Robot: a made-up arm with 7 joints.
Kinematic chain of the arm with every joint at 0, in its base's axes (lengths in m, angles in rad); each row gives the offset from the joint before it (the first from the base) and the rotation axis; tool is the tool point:
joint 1: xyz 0 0 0.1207 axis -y
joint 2: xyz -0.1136 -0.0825 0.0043 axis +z
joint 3: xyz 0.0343 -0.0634 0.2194 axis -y
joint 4: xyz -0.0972 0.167 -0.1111 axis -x
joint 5: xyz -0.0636 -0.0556 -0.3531 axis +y
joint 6: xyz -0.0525 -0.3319 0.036 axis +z
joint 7: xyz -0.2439 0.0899 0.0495 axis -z
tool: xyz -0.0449 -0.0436 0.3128
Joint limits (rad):
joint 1: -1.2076..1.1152
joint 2: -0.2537..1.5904
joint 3: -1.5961..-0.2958
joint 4: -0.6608..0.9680
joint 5: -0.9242..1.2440
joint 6: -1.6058..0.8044
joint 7: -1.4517..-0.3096
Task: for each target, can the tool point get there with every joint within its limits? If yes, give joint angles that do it. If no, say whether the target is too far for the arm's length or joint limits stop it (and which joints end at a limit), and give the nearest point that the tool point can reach.
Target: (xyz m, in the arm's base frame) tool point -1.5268 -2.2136 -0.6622
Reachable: no: too far | nearest point -0.7149 -0.8468 -0.1593 | short by 1.667 m
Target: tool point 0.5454 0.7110 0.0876
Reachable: no: joint limits stop it (at a limit: joint 1, joint 3, joint 4, joint 6, joint 7) | nearest point 0.4723 0.3516 0.2237 | short by 0.391 m
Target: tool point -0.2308 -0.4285 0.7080
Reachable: yes | joints 0.1804 1.1273 -0.9659 0.5966 -0.5002 -0.6586 -1.3559
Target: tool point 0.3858 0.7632 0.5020
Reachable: no: joint limits stop it (at a limit: joint 2, joint 3, joint 4, joint 6, joint 7) | nearest point 0.3528 0.3744 0.4694 | short by 0.392 m
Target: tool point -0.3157 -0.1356 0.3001
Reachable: yes | joints 0.4149 0.1381 -0.5250 0.1310 0.4006 -1.0075 -0.5667
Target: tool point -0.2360 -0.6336 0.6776
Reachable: yes | joints 0.1974 0.9905 -0.8458 0.4228 -0.6136 0.0190 -1.3233
